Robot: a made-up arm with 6 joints. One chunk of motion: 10 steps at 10 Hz.
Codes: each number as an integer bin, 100 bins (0 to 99) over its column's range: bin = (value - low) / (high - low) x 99, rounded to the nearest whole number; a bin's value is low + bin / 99 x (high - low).
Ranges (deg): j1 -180.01..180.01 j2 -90..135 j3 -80.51..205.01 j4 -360.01..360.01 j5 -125..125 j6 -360.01..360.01
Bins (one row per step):
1: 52 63 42 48 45 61
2: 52 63 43 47 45 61
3: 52 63 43 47 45 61
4: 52 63 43 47 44 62
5: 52 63 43 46 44 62
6: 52 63 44 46 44 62
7: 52 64 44 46 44 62
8: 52 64 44 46 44 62
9: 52 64 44 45 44 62
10: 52 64 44 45 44 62
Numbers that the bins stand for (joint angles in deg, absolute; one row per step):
1: 9.09 53.18 40.62 -10.91 -11.36 83.64
2: 9.09 53.18 43.50 -18.18 -11.36 83.64
3: 9.09 53.18 43.50 -18.18 -11.36 83.64
4: 9.09 53.18 43.50 -18.18 -13.89 90.91
5: 9.09 53.18 43.50 -25.46 -13.89 90.91
6: 9.09 53.18 46.39 -25.46 -13.89 90.91
7: 9.09 55.45 46.39 -25.46 -13.89 90.91
8: 9.09 55.45 46.39 -25.46 -13.89 90.91
9: 9.09 55.45 46.39 -32.73 -13.89 90.91
10: 9.09 55.45 46.39 -32.73 -13.89 90.91

